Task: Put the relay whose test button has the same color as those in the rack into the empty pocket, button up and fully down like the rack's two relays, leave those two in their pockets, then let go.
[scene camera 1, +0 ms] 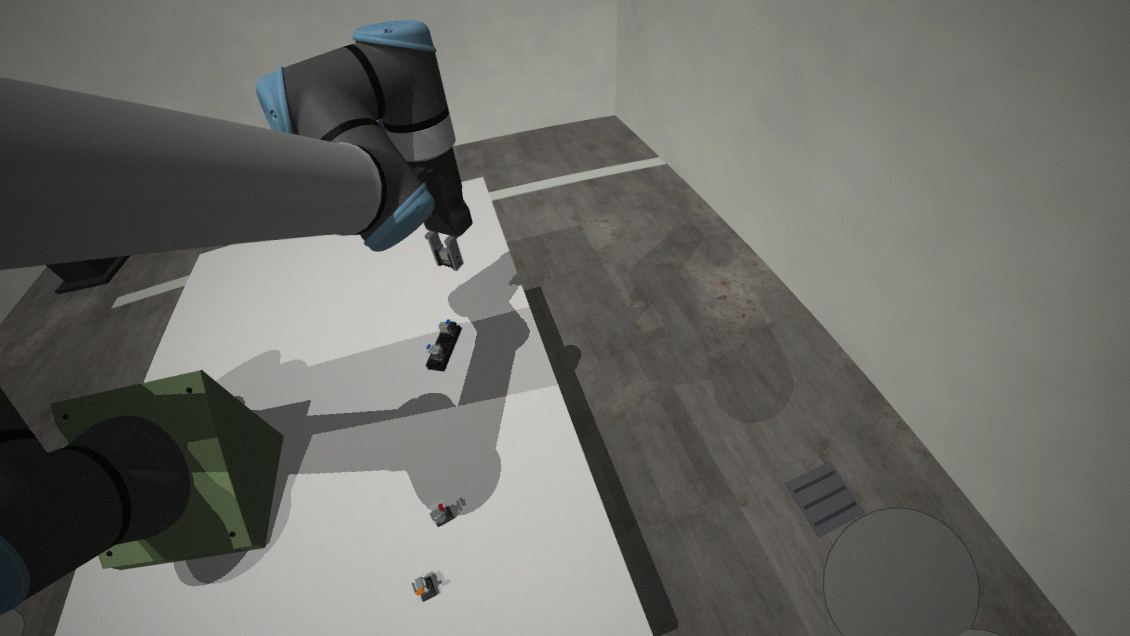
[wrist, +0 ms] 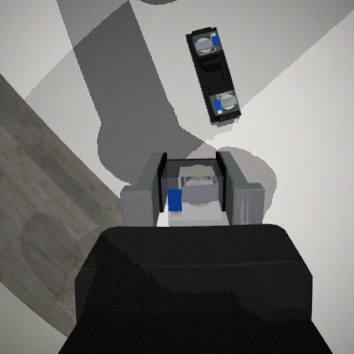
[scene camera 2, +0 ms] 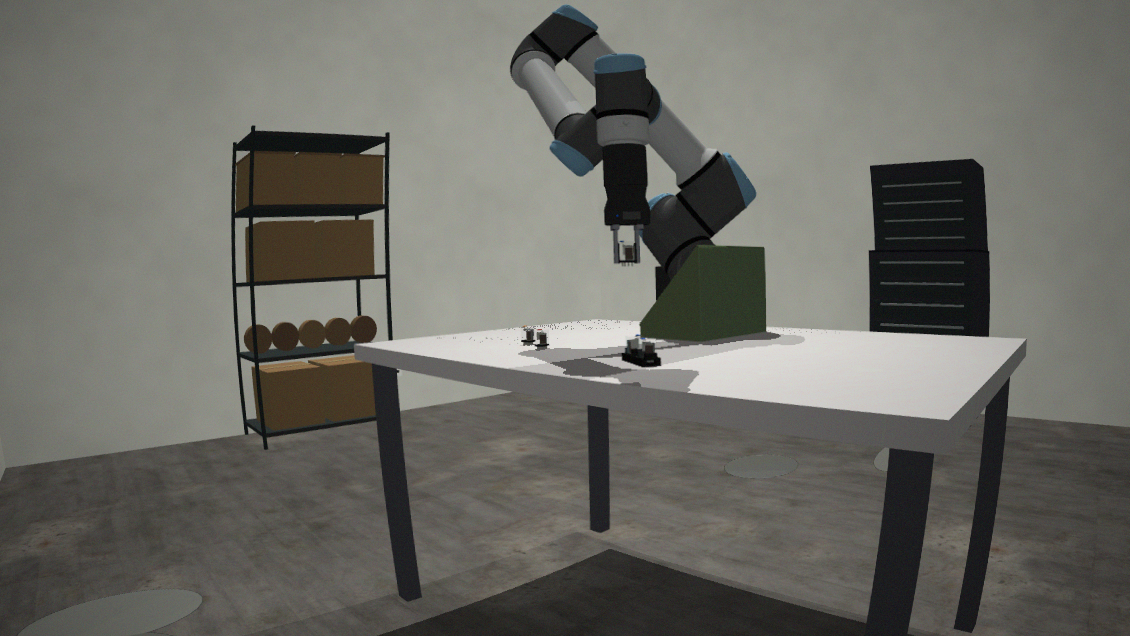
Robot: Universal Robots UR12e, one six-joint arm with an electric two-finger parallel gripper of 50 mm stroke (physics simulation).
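Where they show: gripper, between the fingertips: [scene camera 1: 450, 264] [wrist: 191, 169] [scene camera 2: 627, 263]; arm's base, origin of its link: [scene camera 1: 135, 475] [scene camera 2: 708, 283].
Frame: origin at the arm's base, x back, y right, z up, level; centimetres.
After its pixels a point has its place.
My gripper [scene camera 1: 445, 256] @[x -52.0, y -30.1, z 5.1 cm] [scene camera 2: 627, 256] @[x -52.0, y -30.1, z 5.1 cm] [wrist: 191, 169] @[x -52.0, y -30.1, z 5.1 cm] is shut on a relay [wrist: 199, 192] @[x -51.7, y -30.3, z 8.9 cm] with a blue test button, held button up, high above the table. The black rack [scene camera 1: 442, 347] [scene camera 2: 642, 359] @[x -49.5, y -30.6, z -11.6 cm] [wrist: 216, 77] @[x -46.1, y -26.8, z -12.7 cm] stands on the table; in the wrist view it lies ahead of the fingers, slightly right, and turned at an angle to them. Two relays with blue buttons sit in its end pockets: one [wrist: 206, 46] @[x -45.6, y -23.6, z -8.2 cm] at the far end and one [wrist: 226, 102] @[x -47.1, y -29.4, z -8.2 cm] at the near end. The empty pocket is between them. The underside of the held relay is hidden in the wrist view.
A relay with a red button [scene camera 1: 440, 514] @[x -47.3, y 7.4, z -8.7 cm] and a relay with an orange button [scene camera 1: 427, 587] @[x -45.4, y 17.1, z -8.9 cm] stand on the white table [scene camera 1: 355, 608] @[x -33.3, y 18.4, z -13.0 cm] [scene camera 2: 830, 371] @[x -33.4, y -60.4, z -13.0 cm]. The green robot base [scene camera 1: 237, 474] @[x -16.0, y -0.1, z -3.5 cm] [scene camera 2: 727, 292] @[x -4.5, y -10.7, z -2.0 cm] stands on the table. A shelf rack [scene camera 2: 310, 211] and a dark cabinet [scene camera 2: 929, 244] stand behind.
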